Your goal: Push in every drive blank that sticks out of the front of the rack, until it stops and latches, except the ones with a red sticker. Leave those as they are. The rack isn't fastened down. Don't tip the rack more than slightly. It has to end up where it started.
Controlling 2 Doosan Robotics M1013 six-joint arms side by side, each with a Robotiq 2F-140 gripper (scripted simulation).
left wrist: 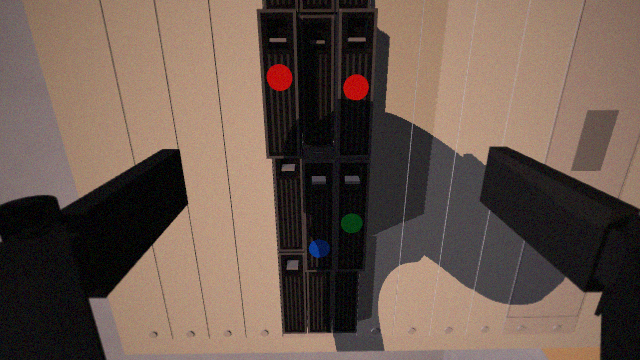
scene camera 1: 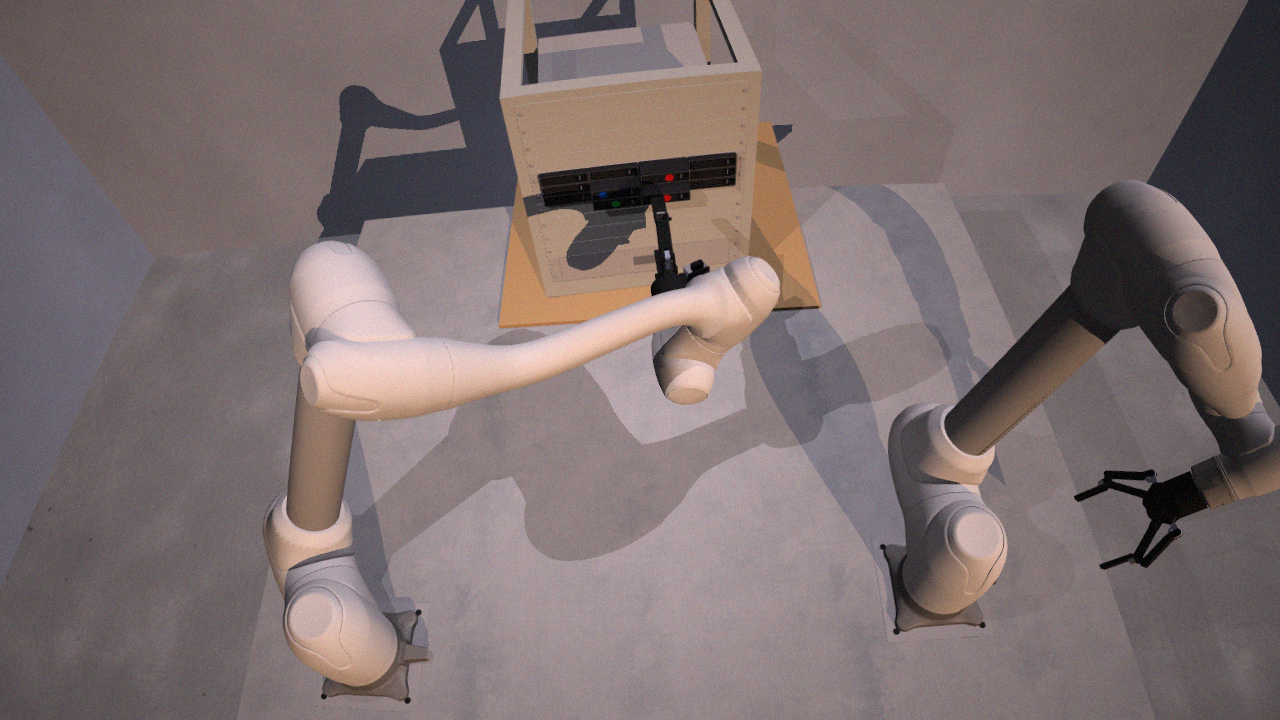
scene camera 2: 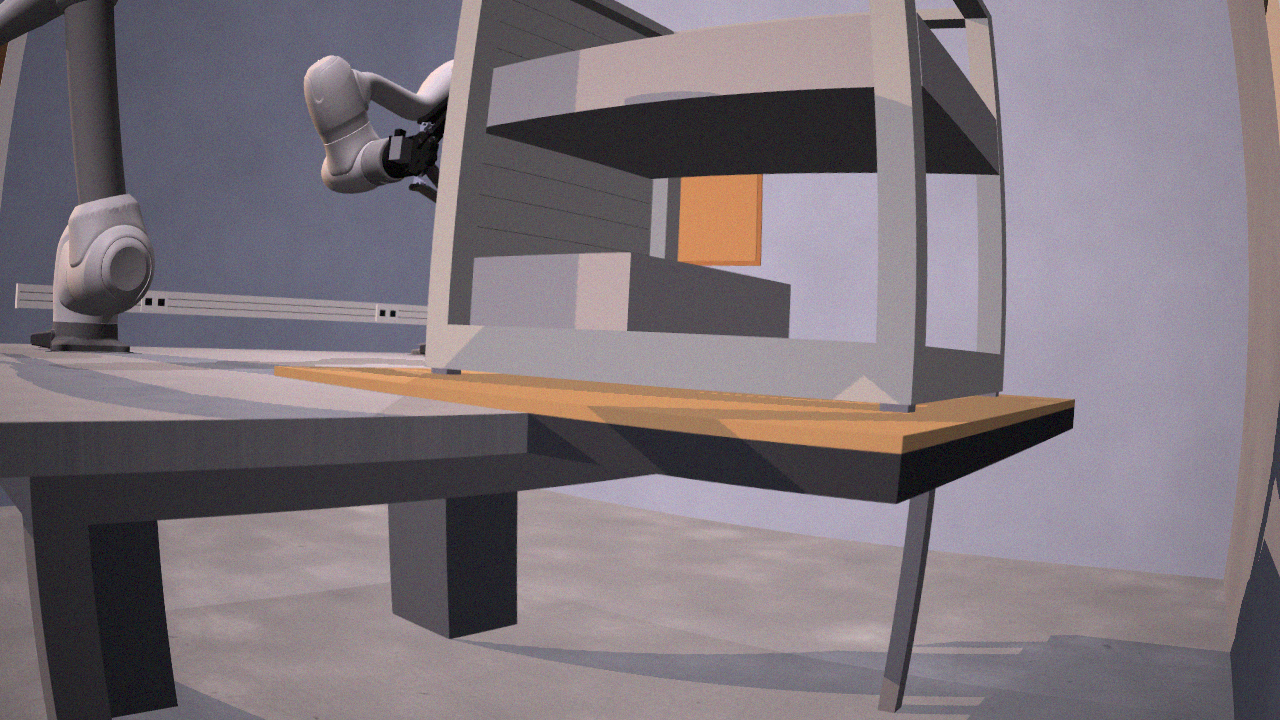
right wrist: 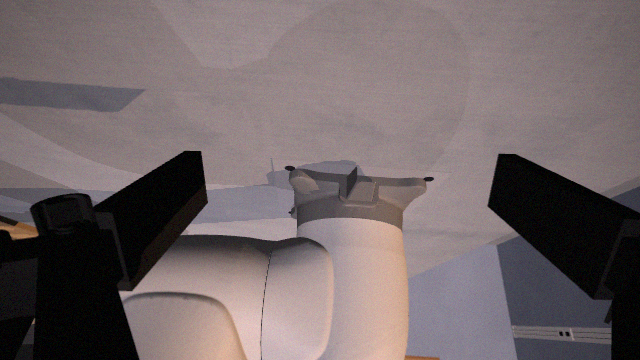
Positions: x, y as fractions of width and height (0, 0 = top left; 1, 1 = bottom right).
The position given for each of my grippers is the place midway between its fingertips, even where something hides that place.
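I can see my left gripper (left wrist: 0.52, 0.49), and my right gripper (right wrist: 0.54, 0.50) too. A beige rack (scene camera 2: 0.46, 0.21), (left wrist: 0.69, 0.75), (scene camera 1: 0.47, 0.16) is here as well. There is a green-sticker blank (left wrist: 0.55, 0.49); scene camera 2 does not show it, hidden as it is by the beige rack, and in the right wrist view the blank is out of frame. I also see an orange board (scene camera 1: 0.61, 0.33).
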